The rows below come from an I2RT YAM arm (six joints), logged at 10 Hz.
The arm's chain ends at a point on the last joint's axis. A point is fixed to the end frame.
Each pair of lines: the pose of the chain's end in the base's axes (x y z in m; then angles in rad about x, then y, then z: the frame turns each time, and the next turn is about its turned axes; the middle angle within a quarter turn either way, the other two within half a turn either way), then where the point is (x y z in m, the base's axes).
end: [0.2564 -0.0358 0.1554 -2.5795 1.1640 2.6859]
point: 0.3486 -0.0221 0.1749
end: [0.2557 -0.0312 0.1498 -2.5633 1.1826 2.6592]
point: 0.3474 -0.0174 0.1711
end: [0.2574 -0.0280 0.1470 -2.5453 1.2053 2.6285]
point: 0.3486 -0.0143 0.1705
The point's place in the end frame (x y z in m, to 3 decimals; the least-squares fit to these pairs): -0.050 0.000 0.081
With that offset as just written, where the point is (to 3 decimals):
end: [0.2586 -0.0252 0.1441 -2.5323 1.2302 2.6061]
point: 0.349 -0.012 0.170
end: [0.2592 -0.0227 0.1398 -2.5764 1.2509 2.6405]
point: 0.350 -0.011 0.166
